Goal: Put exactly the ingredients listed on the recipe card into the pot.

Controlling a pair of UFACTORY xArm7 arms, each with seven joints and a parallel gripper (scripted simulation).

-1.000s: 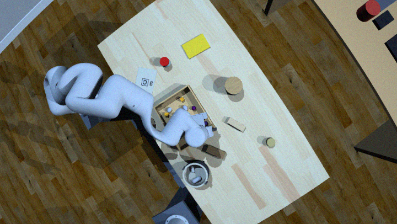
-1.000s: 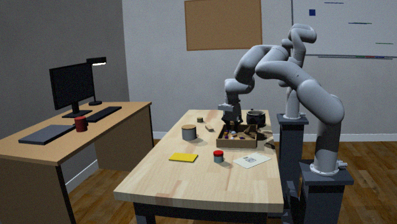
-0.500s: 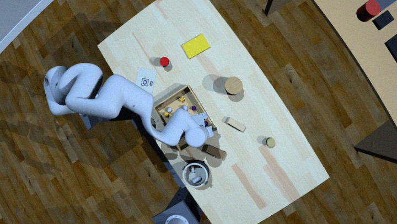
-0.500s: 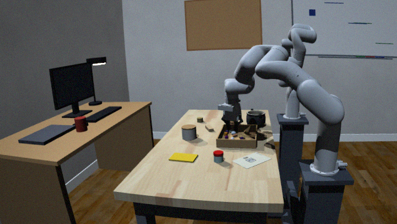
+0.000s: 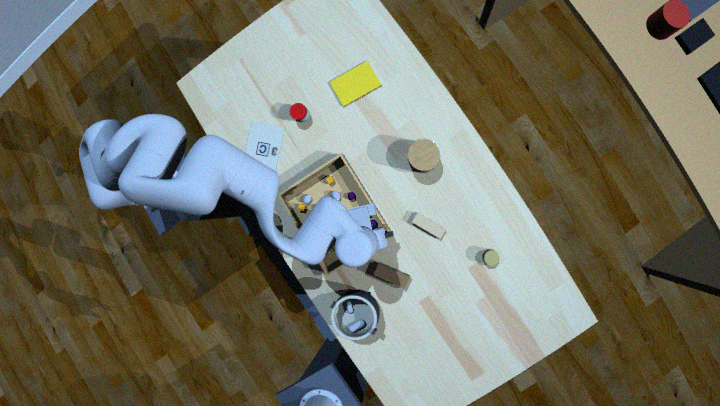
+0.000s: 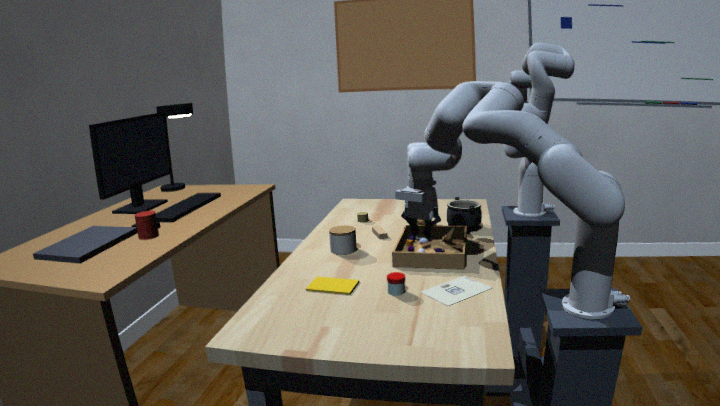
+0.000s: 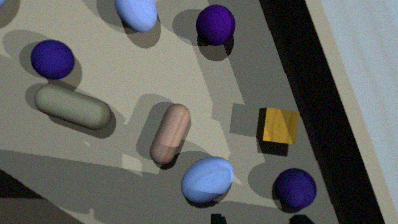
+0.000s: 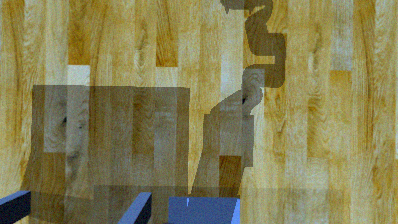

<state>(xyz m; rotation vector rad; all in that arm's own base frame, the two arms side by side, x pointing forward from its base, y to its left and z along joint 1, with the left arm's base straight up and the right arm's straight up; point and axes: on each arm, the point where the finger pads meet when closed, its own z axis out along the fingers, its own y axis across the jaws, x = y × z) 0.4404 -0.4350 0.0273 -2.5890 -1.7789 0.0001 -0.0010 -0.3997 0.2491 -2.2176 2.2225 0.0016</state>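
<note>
Now: left hand 40 mm past the wooden crate, 100 mm to the right of it and 10 mm above it. The rest, counted from my left hand: brown block 10 mm behind, 120 mm to the right, 10 mm below; then wood-lidded canister 240 mm ahead, 80 mm to the left, 10 mm above; then recipe card 110 mm behind, 340 mm to the left, 30 mm below.
</note>
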